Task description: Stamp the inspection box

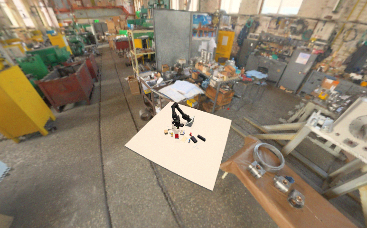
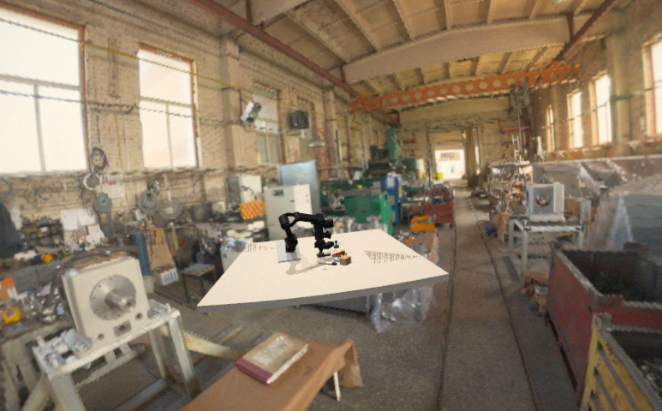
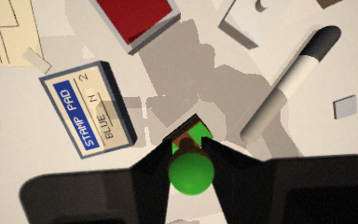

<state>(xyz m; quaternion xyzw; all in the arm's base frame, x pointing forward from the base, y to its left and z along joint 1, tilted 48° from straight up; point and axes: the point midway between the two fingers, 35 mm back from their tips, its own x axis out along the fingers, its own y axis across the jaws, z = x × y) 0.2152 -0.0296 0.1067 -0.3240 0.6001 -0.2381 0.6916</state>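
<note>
My gripper tip is 120 mm short of the red ink pad, 50 mm to the right of it and 50 mm above it. The rest, counted from my gripper tip: blue stamp-pad tin 90 mm to the left, 40 mm below, 10 mm ahead; green-knobbed stamp right at my gripper tip; grey block 110 mm ahead, 60 mm to the right, 40 mm below.
</note>
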